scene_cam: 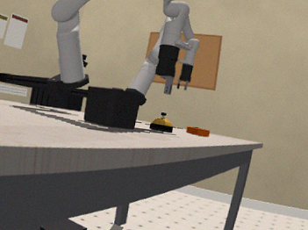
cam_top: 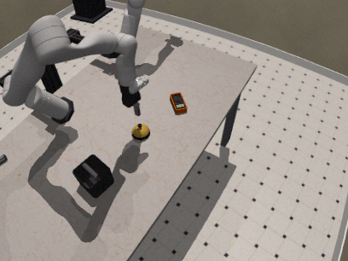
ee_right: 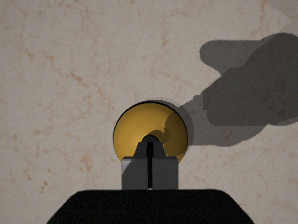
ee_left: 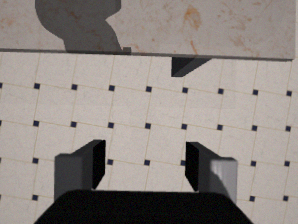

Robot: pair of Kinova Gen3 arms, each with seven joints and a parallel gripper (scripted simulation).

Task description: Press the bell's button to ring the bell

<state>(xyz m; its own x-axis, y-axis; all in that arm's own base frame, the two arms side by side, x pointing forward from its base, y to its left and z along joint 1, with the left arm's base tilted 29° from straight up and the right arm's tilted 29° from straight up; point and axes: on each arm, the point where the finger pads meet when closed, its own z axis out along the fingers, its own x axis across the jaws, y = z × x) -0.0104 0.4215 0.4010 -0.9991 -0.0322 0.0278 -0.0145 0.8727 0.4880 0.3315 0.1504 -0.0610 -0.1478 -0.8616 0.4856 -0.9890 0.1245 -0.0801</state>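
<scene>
My right hand is 100 mm above the black button. Also, from my right hand: bell (110 mm below).
</scene>
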